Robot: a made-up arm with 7 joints.
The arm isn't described. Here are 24 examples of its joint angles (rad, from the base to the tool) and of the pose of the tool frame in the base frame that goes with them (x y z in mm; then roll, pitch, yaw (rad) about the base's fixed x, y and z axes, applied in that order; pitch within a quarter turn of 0, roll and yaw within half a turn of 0).
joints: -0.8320 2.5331 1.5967 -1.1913 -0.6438 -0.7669 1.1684
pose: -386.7 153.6 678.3 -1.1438 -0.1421 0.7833
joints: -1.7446 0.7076 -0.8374 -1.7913 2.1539 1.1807 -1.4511
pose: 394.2 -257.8 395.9 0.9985 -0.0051 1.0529
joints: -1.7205 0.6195 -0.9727 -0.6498 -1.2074 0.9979 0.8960
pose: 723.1 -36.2 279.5 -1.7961 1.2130 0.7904
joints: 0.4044 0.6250 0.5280 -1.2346 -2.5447 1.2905 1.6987
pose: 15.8 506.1 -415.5 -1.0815 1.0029 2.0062
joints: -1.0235 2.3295 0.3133 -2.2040 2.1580 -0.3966 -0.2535
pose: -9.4 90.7 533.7 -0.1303 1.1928 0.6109
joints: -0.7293 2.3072 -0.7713 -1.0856 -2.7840 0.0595 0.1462
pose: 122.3 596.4 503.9 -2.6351 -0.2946 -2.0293
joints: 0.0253 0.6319 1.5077 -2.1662 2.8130 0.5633 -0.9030
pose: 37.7 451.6 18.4 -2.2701 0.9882 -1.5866
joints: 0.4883 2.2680 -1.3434 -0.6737 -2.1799 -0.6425 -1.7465
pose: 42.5 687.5 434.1 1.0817 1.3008 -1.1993
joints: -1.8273 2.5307 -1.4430 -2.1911 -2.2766 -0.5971 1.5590
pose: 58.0 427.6 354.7 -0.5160 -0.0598 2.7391
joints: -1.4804 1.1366 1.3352 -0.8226 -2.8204 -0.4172 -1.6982
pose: 402.3 572.7 364.3 -1.4018 -0.1829 -2.4866
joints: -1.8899 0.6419 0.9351 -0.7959 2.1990 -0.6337 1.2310
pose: 488.8 230.2 570.1 -0.0498 0.7175 -3.1007
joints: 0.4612 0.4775 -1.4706 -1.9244 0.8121 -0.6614 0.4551
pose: -168.6 -169.6 -358.3 -2.6880 -0.5760 2.8788
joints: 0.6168 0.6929 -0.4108 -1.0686 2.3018 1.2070 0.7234
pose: -137.6 308.9 -536.3 -0.2384 -0.5306 0.9454
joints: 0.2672 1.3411 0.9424 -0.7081 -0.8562 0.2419 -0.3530
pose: 113.0 750.8 -26.6 -0.2796 0.5201 -2.5685
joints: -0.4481 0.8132 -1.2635 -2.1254 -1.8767 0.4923 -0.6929
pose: 263.6 -36.8 -338.2 -1.0816 -0.2710 1.4353
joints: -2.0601 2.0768 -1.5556 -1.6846 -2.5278 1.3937 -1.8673
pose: 241.7 456.5 455.3 1.5332 1.0809 1.7365
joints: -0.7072 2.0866 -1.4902 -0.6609 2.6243 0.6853 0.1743
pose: 72.6 720.1 317.6 2.1223 -0.3174 -1.2466
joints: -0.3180 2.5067 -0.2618 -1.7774 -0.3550 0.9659 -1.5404
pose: 323.3 361.5 405.2 -2.0356 0.0764 -2.6756
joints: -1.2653 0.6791 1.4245 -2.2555 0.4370 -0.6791 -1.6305
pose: 168.2 237.9 259.0 2.9031 -0.0662 0.8630
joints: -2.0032 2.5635 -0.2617 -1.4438 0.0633 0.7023 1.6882
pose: -307.3 424.2 507.7 -2.0445 -0.0489 -0.6933
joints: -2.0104 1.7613 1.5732 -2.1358 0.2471 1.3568 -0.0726
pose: -290.6 324.4 199.0 -2.0613 -0.5610 -0.8006
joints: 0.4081 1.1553 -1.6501 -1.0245 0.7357 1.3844 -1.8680
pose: -336.4 417.2 -416.4 -3.1010 -0.1090 -0.0161
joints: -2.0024 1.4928 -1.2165 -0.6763 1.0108 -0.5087 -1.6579
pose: 381.9 375.9 559.6 -1.4287 0.6652 1.7774
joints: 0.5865 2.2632 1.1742 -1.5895 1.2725 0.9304 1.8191
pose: 384.7 214.3 389.2 2.7892 -0.3195 -2.1021
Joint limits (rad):
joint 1: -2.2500..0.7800
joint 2: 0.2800..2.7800
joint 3: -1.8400..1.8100
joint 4: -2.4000..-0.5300
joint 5: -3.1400..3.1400
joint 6: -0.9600..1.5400
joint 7: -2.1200..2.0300
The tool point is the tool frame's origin. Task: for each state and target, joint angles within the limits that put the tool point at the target. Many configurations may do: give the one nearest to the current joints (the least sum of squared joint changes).
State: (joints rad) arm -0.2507 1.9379 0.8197 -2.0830 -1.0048 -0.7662 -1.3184
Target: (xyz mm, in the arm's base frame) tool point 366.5 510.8 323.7
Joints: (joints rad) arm -0.4584 1.6467 0.4515 -1.3490 -1.1924 -0.5405 -1.3804
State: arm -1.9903 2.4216 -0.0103 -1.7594 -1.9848 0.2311 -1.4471
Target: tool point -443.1 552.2 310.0
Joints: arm -2.2500 2.7800 -0.5439 -1.3316 -1.9497 -0.0665 -1.4195
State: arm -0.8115 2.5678 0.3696 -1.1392 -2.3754 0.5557 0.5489
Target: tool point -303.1 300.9 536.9
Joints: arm -1.3960 2.0795 0.9298 -1.6983 -2.4925 0.6095 0.6061
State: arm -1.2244 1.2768 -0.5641 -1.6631 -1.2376 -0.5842 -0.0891
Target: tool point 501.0 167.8 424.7
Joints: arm -1.4369 1.3033 -0.4564 -1.5944 -1.2520 -0.5782 -0.0735
